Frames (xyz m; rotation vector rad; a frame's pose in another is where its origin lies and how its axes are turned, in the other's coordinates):
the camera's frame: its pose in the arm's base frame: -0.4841 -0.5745 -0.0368 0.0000 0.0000 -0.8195
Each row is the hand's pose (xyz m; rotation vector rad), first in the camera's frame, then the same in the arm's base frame.
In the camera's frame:
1: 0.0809 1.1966 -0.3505 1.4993 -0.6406 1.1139
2: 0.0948 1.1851 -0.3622 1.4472 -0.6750 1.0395
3: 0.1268 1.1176 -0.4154 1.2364 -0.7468 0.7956
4: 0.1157 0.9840 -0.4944 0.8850 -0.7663 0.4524
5: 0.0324 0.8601 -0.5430 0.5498 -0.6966 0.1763
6: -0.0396 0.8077 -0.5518 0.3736 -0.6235 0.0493
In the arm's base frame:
1: 0.4456 0.1832 -0.3873 1.0573 -1.1186 0.4743
2: 0.4467 0.1652 -0.3990 1.0051 -1.1354 0.3929
3: 0.4192 0.0957 -0.4522 0.8097 -1.1398 0.1184
4: 0.3140 0.0126 -0.5312 0.5033 -1.0488 -0.2727
5: 0.1666 -0.0111 -0.5798 0.2300 -0.8703 -0.5883
6: 0.0791 0.0058 -0.5886 0.0965 -0.7380 -0.7331

